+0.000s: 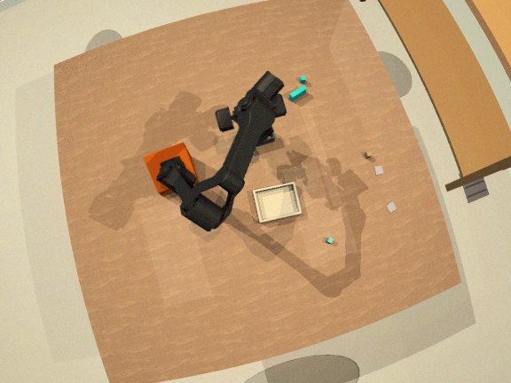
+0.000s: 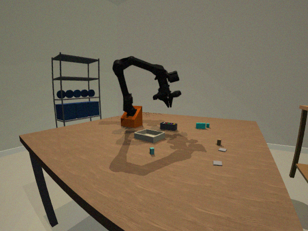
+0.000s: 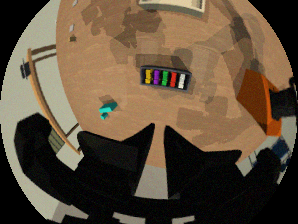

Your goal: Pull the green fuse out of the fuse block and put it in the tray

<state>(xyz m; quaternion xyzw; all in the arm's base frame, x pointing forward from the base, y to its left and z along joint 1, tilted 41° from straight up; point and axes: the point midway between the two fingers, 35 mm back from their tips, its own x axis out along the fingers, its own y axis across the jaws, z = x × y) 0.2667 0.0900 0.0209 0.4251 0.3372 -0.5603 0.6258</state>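
Now: the green fuse 1 cm ahead of my gripper tip, 3 cm to the right of it and 12 cm below it. The rest, counted from my gripper tip: purple fuse 2 cm ahead, 3 cm to the right, 12 cm below; yellow fuse 4 cm ahead, 3 cm to the right, 12 cm below; red fuse 1 cm behind, 3 cm to the right, 12 cm below.
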